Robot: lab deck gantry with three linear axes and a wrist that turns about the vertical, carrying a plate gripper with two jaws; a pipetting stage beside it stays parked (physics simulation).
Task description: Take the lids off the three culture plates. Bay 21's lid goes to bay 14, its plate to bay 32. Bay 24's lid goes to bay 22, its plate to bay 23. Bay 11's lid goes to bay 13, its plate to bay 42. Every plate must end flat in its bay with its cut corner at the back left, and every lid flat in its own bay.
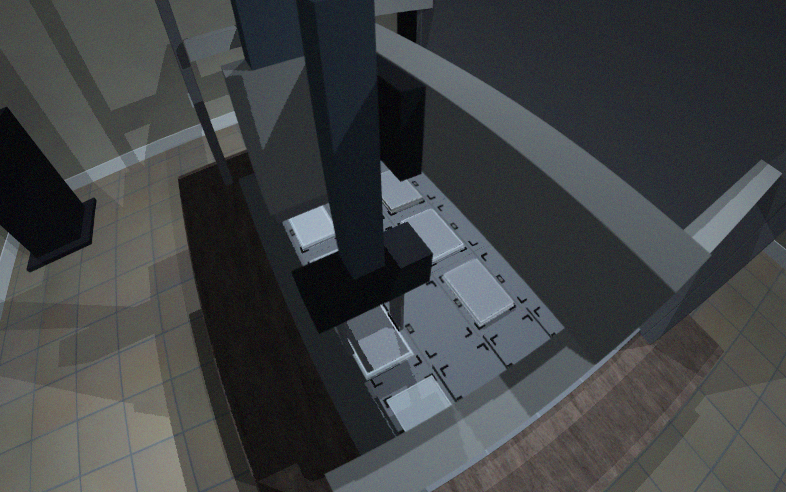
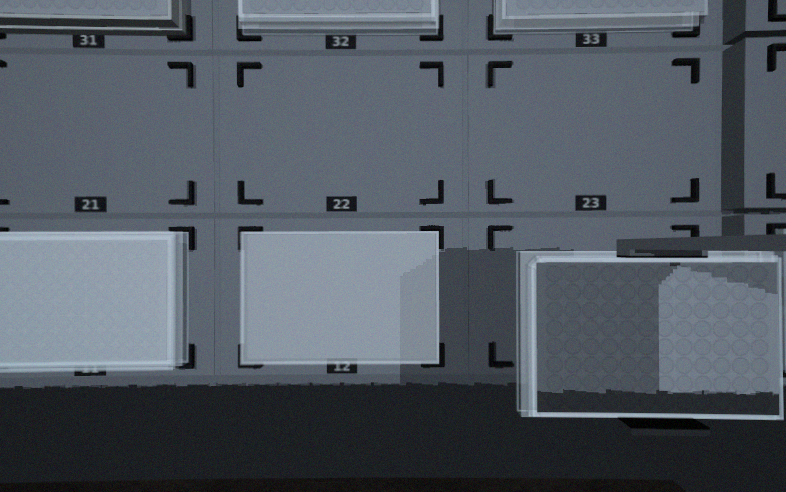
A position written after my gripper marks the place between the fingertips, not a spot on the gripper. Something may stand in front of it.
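A bay 22 (image 2: 302, 128), visible. Likewise my gripper (image 2: 653, 336). Gripper again (image 1: 371, 334).
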